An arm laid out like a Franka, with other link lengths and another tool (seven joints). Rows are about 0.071 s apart.
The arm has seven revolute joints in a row. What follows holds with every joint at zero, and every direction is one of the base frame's.
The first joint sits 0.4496 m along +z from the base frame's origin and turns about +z.
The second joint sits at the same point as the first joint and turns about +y.
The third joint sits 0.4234 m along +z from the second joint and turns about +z.
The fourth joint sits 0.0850 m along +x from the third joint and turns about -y.
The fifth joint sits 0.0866 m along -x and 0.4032 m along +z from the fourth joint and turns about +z.
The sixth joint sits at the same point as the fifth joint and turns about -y.
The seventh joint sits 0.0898 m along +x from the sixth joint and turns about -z.
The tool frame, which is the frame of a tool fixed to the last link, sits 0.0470 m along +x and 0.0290 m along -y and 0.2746 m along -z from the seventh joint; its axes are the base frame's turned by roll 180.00, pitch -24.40 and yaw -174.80 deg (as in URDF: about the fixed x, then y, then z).
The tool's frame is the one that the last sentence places.
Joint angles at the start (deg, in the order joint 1, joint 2, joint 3, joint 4, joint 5, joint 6, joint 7):
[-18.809, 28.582, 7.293, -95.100, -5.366, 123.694, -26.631]
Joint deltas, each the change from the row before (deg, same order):
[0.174, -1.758, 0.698, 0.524, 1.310, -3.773, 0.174]
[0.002, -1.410, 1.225, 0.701, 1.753, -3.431, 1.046]
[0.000, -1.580, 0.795, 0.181, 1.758, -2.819, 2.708]
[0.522, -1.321, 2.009, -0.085, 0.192, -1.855, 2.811]
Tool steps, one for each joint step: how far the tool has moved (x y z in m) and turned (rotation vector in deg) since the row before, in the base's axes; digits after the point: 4 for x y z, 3 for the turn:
[-0.0088, 0.0156, 0.0202, 1.343, 1.254, -0.142]
[-0.0064, 0.0207, 0.0184, 1.953, 0.984, -0.805]
[-0.0093, 0.0149, 0.0171, 1.647, 0.939, -2.683]
[-0.0047, 0.0313, 0.0142, 0.619, 0.610, -0.382]

